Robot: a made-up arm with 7 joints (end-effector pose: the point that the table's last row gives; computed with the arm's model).
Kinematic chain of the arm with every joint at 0, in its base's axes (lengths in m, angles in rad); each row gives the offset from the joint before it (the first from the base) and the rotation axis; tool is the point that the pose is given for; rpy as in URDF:
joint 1: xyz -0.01 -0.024 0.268 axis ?
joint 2: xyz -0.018 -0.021 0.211 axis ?
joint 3: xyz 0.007 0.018 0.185 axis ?
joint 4: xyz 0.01 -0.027 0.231 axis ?
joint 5: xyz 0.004 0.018 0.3 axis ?
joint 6: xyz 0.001 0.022 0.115 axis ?
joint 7: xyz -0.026 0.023 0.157 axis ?
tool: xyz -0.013 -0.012 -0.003 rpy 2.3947 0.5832 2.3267
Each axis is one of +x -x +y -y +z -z.
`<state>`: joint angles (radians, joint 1 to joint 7).
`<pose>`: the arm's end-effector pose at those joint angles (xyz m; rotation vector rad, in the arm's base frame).
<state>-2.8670 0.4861 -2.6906 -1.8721 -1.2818 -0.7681 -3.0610</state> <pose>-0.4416 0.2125 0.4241 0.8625 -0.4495 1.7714</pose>
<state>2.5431 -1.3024 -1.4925 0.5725 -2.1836 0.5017 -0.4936</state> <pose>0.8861 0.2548 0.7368 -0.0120 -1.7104 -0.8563</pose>
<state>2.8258 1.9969 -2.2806 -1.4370 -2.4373 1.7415 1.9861</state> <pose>-0.2799 0.2637 0.1201 1.5906 -1.3143 -1.0748</pose>
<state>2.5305 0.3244 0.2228 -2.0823 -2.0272 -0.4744 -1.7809</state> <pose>0.3358 0.2091 0.7770 0.4195 -2.0274 -0.2803</pose>
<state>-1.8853 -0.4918 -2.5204 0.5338 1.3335 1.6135 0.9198</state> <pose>-0.1368 -0.6120 1.0728 -1.0016 1.1587 0.0778</pose>
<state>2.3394 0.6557 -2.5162 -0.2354 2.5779 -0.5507 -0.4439</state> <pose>-0.4207 -0.4107 1.2381 2.3624 0.5166 -0.1933</pose>
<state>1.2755 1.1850 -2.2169 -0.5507 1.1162 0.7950 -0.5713</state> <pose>0.1296 -0.9280 0.6391 -0.6873 -1.2279 -2.4483</pose>
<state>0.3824 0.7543 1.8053 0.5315 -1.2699 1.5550 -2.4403</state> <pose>0.4393 -0.4884 0.9778 0.5239 0.1708 3.0810</pose>
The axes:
joint 1: -z
joint 2: +y
joint 3: -z
joint 4: +y
joint 5: -z
joint 6: +y
joint 7: -z

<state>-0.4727 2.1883 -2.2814 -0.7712 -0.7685 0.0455 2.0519</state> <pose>0.5600 -0.1141 -0.1968 -0.9867 -1.2000 -0.3299</pose>
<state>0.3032 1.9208 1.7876 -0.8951 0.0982 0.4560 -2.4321</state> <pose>0.7761 0.1100 0.0868 -0.4085 -1.7583 -0.4613</pose>
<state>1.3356 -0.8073 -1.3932 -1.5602 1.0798 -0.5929 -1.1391</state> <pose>-0.5964 0.2794 0.6287 -0.6994 0.3111 0.0481</pose>
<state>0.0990 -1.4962 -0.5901 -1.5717 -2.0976 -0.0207 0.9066</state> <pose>-0.4937 -0.3516 0.0937 -1.4504 -0.4603 -0.4650</pose>
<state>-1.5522 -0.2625 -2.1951 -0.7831 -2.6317 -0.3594 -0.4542</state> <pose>0.2188 -0.0139 1.3664 -0.0336 2.7016 0.7348</pose>
